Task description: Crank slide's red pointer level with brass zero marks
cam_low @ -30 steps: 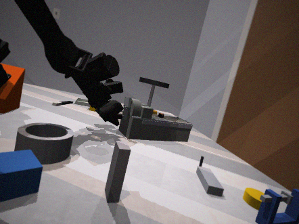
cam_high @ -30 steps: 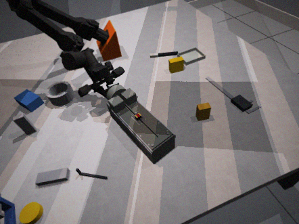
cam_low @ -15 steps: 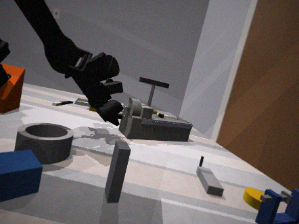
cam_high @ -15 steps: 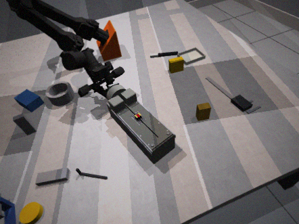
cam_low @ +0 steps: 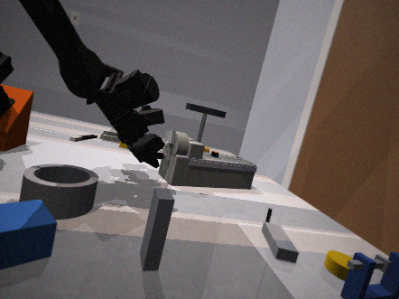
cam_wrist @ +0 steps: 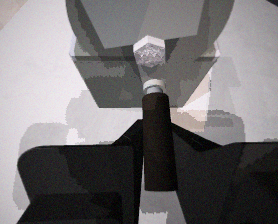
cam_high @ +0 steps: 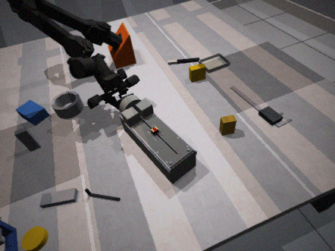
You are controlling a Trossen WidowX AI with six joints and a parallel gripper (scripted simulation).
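My gripper tip is now 20 mm past the dark crank handle, 10 mm to the left of it and 30 mm below it. Also, from my gripper tip: black hex key 250 mm ahead, 120 mm to the right, 20 mm below; blue block 140 mm behind, 340 mm to the right, 10 mm below; red pointer 150 mm ahead, 70 mm to the left, 50 mm above.
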